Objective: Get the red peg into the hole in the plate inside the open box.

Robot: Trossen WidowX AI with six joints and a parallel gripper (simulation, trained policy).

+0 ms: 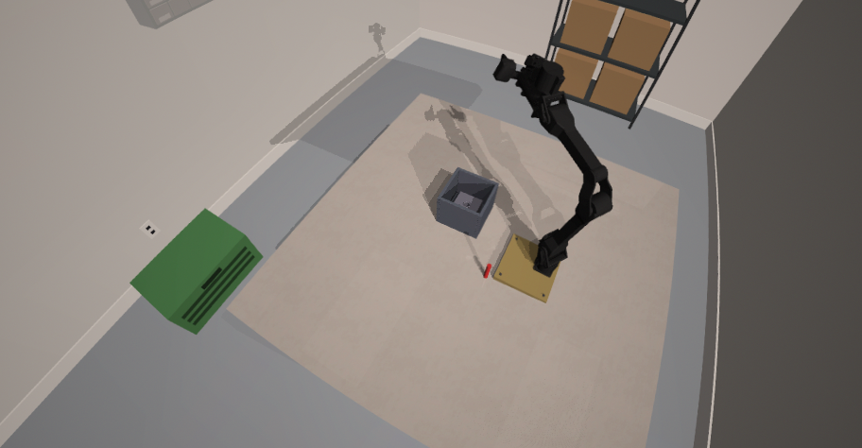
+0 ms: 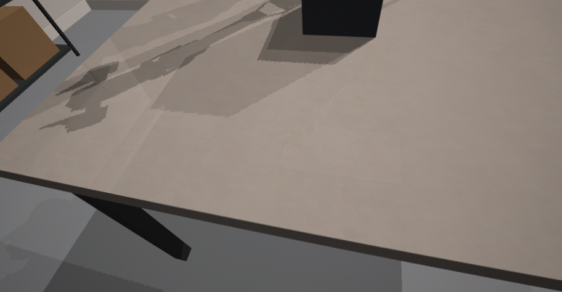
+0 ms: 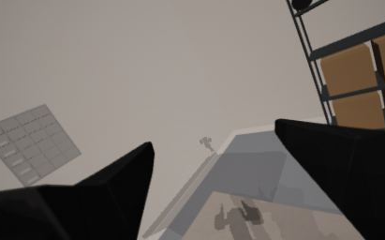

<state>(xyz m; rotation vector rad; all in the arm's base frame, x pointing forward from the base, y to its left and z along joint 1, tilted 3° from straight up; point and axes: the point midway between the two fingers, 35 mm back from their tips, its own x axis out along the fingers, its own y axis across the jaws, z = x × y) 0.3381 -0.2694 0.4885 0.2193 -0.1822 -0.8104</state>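
Now: gripper tip 170 mm past the red peg, 430 mm to the right of it and 480 mm above it. Round my gripper tip: grey plate (240 mm to the left, 470 mm below).
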